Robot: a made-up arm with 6 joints.
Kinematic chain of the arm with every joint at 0, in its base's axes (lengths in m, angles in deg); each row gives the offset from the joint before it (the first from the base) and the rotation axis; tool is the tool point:
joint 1: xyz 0 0 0.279 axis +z
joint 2: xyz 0 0 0 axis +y
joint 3: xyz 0 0 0.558 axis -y
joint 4: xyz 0 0 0 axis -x
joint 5: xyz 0.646 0 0 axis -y
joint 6: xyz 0 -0.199 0 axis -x
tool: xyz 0 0 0
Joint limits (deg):
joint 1: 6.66..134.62
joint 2: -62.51..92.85
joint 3: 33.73..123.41
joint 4: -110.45..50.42
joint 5: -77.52..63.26
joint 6: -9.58..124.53
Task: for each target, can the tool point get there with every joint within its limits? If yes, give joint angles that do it. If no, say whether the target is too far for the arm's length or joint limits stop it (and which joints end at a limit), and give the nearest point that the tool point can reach.
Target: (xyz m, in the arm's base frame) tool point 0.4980 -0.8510 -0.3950
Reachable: no: joint limits stop it (at a limit: joint 2, joint 3, joint 4) | nearest point 0.5702 -0.9743 0.3174 | short by 0.727 m
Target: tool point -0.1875 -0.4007 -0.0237
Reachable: no: joint limits stop it (at a limit: joint 2, joint 3, joint 4) | nearest point -0.4784 -1.0225 0.3174 | short by 0.767 m
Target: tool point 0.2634 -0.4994 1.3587
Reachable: yes | joints 97.41 -22.32 94.46 8.49 -41.65 67.78
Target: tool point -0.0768 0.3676 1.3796
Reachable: yes | joints 116.80 -2.83 66.52 -60.75 -44.60 7.99
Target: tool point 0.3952 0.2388 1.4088
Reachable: yes | joints 54.94 17.35 77.97 20.55 -39.22 77.80
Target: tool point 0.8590 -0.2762 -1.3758
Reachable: no: too far | nearest point 0.7504 -0.0173 -0.3902 | short by 1.025 m
